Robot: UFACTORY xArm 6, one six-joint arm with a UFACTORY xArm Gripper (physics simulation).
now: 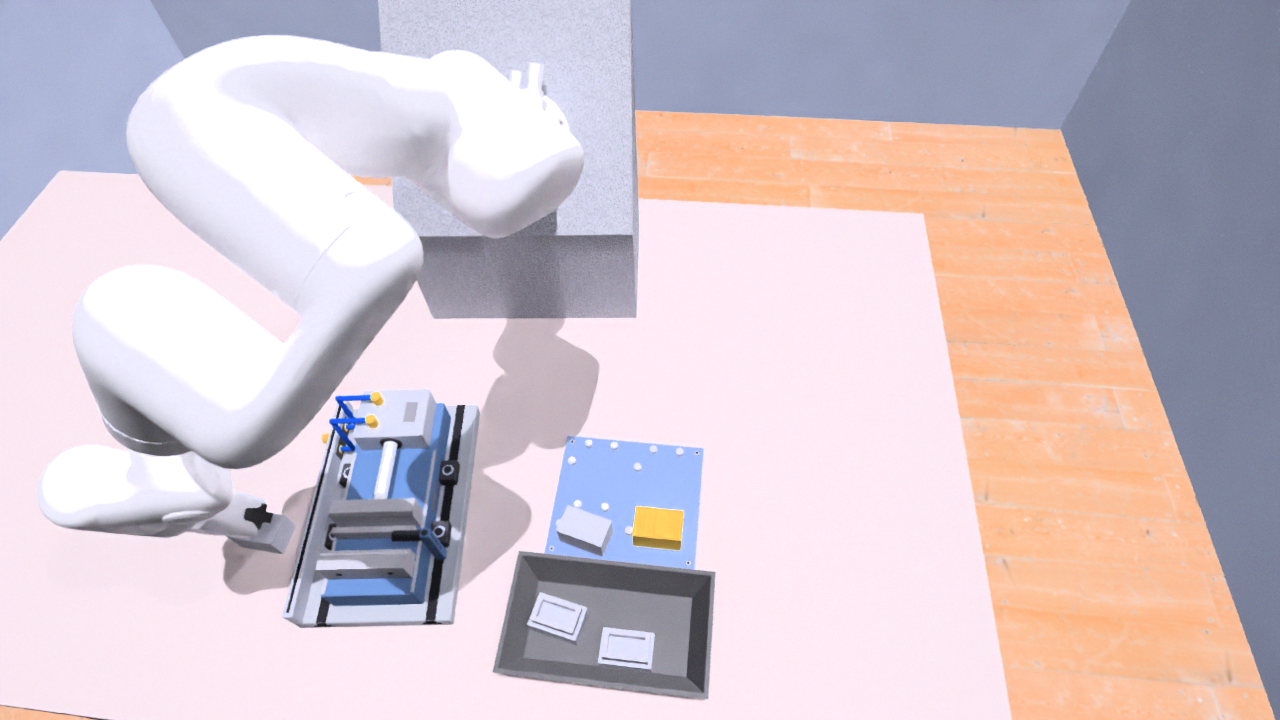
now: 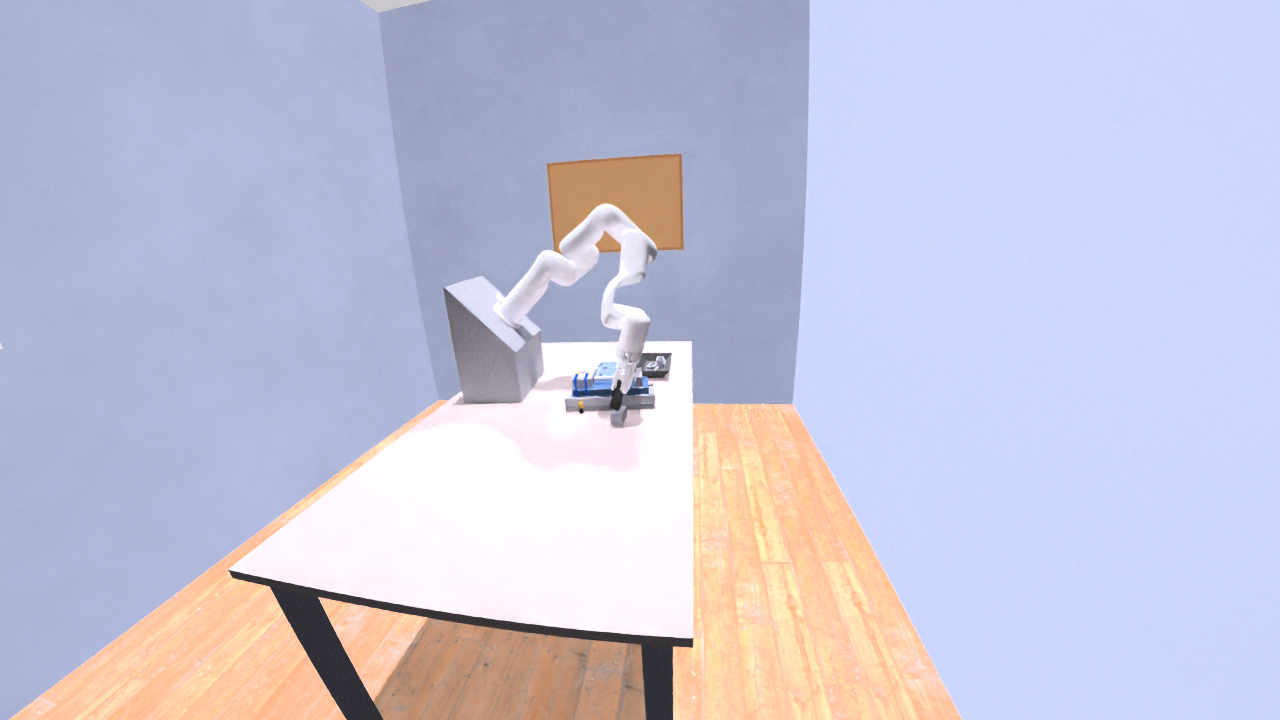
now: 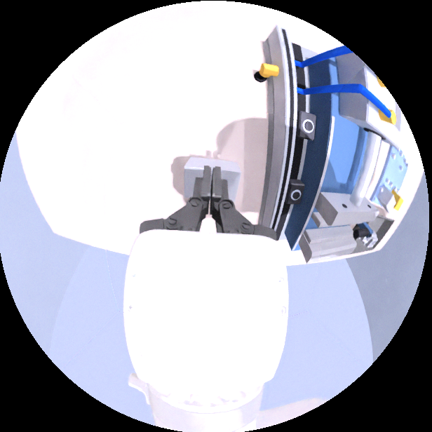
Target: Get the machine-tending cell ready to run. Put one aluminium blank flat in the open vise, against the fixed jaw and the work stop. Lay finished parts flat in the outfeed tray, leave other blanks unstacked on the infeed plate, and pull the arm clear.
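Frame: origin at the arm's base, x ahead, y left, z up, level; metres.
Seen in the pictures: gripper, fingertip midpoint: (image 1: 258, 516) (image 2: 614, 408); arm's base at its link origin: (image 2: 506, 316).
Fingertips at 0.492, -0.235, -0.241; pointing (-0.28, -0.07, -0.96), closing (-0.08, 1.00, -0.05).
Offsets run from my fingertips to a thing's top centre, as dx, dy, dz. "spot": to the spot under its first point.
My gripper (image 1: 260, 516) (image 2: 616, 405) (image 3: 210, 176) is shut, its fingertips together, over a grey blank @(+0.012, +0.002, -0.003) (image 1: 265, 536) (image 2: 618, 418) (image 3: 190, 179) beside the vise @(-0.060, +0.155, +0.060) (image 1: 413, 483) (image 3: 345, 170). The fingers partly hide this blank, and whether they touch it is unclear. The movable jaw (image 1: 375, 513) and fixed jaw (image 1: 365, 565) stand apart with no blank visible between them; the work stop @(spot: -0.007, +0.251, +0.039) (image 1: 433, 542) is at their side. Another grey blank @(-0.078, +0.413, +0.008) (image 1: 584, 530) lies on the blue infeed plate @(-0.139, +0.451, -0.031) (image 1: 604, 479). Two finished parts @(spot: +0.033, +0.410, -0.006) (image 1: 557, 617) @(spot: +0.048, +0.497, -0.007) (image 1: 626, 648) lie flat, apart, in the outfeed tray @(spot: +0.057, +0.358, +0.002) (image 1: 507, 626).
A yellow block @(-0.102, +0.501, +0.005) (image 1: 658, 528) (image 3: 397, 200) sits near the infeed plate's front edge. Blue hoses @(spot: -0.156, +0.090, +0.070) (image 1: 356, 398) (image 3: 332, 89) with yellow ends rise at the vise's back left. A grey pedestal (image 1: 537, 277) (image 2: 490, 362) carries the arm. The vise base's raised edge (image 3: 275, 135) stands beside the gripper.
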